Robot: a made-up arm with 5 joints.
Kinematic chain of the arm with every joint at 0, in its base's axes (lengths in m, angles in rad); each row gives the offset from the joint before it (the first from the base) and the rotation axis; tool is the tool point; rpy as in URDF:
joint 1: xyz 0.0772 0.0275 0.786 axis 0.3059 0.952 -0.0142
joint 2: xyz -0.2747 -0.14 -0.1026 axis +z
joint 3: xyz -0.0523 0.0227 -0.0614 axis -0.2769 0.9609 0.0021
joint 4: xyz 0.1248 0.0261 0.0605 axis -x
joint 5: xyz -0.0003 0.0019 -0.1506 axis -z
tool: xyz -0.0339 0.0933 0.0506 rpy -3.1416 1.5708 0
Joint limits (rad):
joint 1: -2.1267..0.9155
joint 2: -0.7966..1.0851
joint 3: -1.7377..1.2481
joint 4: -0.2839..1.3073
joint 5: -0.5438..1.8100
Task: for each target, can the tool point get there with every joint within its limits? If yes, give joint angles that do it. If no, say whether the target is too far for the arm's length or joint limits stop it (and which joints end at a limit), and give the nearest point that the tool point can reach.
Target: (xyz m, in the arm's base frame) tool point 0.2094 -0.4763 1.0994
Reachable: no: joint limits stop it (at a limit: joint 1, joint 4, joint 5) | nearest point 0.2522 -0.3440 0.8545 | short by 0.282 m
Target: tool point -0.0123 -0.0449 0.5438
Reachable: yes | joints -0.9499 -0.2344 -1.2101 0.0157 -0.2566
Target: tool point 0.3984 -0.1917 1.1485
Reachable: no: joint limits stop it (at a limit: joint 1, joint 2, joint 4) | nearest point 0.3371 -0.2217 0.8901 | short by 0.267 m
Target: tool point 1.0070 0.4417 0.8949
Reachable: no: too far | nearest point 0.4200 -0.1309 0.7440 | short by 0.834 m
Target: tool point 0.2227 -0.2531 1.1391
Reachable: no: joint limits stop it (at a limit: joint 1, joint 2, joint 4) | nearest point 0.2563 -0.2326 0.8943 | short by 0.248 m
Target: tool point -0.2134 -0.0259 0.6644
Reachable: yes | joints 0.2887 0.3008 -0.4845 0.6899 -0.1604
